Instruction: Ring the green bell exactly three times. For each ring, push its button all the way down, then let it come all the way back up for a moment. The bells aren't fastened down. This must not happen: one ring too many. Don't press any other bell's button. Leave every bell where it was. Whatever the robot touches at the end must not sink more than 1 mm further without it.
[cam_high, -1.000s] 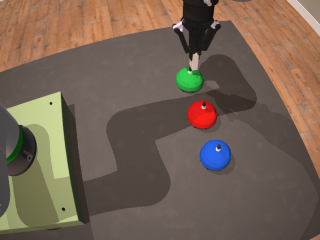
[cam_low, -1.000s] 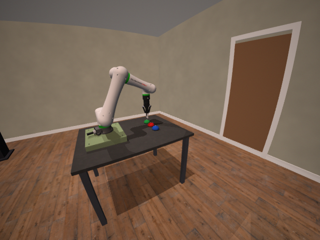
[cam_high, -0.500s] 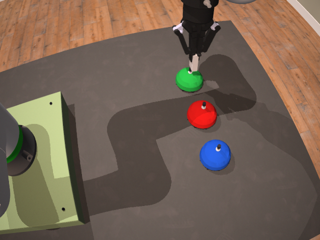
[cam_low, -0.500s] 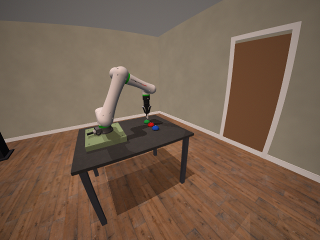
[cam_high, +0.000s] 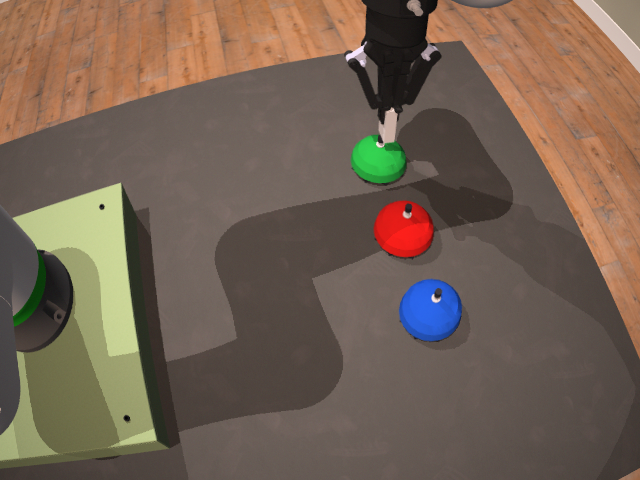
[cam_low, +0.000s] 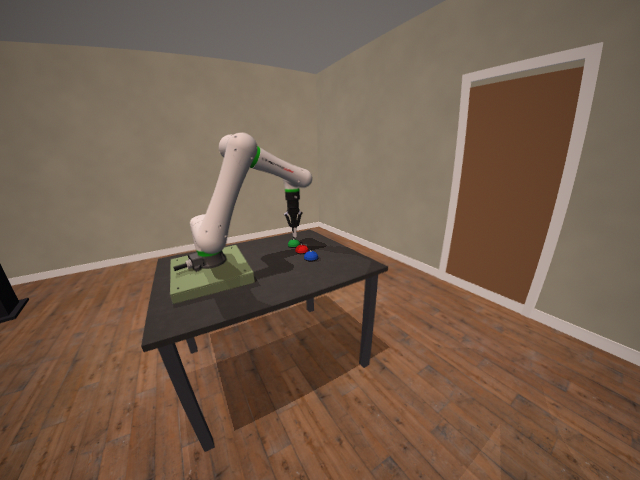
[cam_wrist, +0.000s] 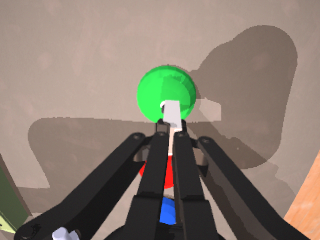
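My gripper is now 1 cm past the green bell and 6 cm above it. Also, from my hand: red bell: 4 cm behind, 12 cm to the right, 6 cm below; then blue bell: 6 cm behind, 25 cm to the right, 6 cm below.
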